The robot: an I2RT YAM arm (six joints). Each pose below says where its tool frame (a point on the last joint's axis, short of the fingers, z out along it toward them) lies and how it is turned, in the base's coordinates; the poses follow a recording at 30 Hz.
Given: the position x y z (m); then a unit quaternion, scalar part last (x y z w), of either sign.
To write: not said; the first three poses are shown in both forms.
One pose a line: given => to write
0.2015 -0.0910 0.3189 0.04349 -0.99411 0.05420 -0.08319 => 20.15 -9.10 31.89 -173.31 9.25 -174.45
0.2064 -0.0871 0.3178 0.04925 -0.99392 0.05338 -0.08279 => 20.64 -8.71 31.78 -173.35 9.17 -173.79
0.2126 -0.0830 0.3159 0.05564 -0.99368 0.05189 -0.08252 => 21.26 -8.30 31.59 -173.47 9.10 -173.07
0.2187 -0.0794 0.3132 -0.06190 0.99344 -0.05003 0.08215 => 21.87 -7.94 31.32 -173.63 9.03 -172.37
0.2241 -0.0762 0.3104 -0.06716 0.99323 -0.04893 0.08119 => 22.41 -7.62 31.04 -173.72 8.90 -171.77
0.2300 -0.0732 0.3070 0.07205 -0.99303 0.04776 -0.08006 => 23.00 -7.32 30.70 -173.82 8.75 -171.23
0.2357 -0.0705 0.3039 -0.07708 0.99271 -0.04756 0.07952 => 23.57 -7.05 30.39 -173.80 8.66 -170.65
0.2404 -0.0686 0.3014 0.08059 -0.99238 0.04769 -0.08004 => 24.04 -6.86 30.14 -173.75 8.69 -170.24
